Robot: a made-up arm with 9 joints. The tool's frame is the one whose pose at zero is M.
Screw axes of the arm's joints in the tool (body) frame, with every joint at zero. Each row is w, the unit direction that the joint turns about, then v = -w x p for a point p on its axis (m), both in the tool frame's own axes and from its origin. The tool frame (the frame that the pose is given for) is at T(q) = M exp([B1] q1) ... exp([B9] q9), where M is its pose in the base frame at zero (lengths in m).
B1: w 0 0 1 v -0.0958 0.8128 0.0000
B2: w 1 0 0 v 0.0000 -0.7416 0.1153
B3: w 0 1 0 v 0.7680 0.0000 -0.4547
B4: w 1 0 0 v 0.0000 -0.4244 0.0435
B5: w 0 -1 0 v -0.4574 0.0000 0.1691
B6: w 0 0 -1 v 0.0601 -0.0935 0.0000
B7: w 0 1 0 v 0.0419 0.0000 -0.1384
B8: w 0 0 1 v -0.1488 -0.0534 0.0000
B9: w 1 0 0 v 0.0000 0.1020 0.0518
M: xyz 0.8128 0.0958 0.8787 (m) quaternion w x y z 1 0 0 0
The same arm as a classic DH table. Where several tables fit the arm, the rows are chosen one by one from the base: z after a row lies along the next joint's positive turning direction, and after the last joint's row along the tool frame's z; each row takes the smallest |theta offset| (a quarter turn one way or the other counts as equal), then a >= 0, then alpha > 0; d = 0 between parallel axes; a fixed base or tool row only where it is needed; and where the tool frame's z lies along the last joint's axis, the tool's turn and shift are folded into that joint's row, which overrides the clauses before.
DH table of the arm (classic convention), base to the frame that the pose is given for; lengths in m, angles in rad. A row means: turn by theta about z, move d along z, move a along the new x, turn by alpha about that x. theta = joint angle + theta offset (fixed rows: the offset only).
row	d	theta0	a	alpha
joint 1	0.1371	-1.5708	0.0195	-1.5708
joint 2	0.3581	1.5708	0.0264	-1.5708
joint 3	0.0718	0.0000	-0.3436	1.5708
joint 4	0.2856	0.0000	0.0330	1.5708
joint 5	0.0166	1.5708	0.0756	1.5708
joint 6	-0.4155	0.0000	-0.0449	1.5708
joint 7	-0.0887	0.0000	0.1918	1.5708
joint 8	0.1439	1.5708	0.0970	1.5708
joint 9	-0.0534	0.0000	0.0518	-1.5708
tool (fixed)	-0.1020	-1.5708	0.0000	0.0000

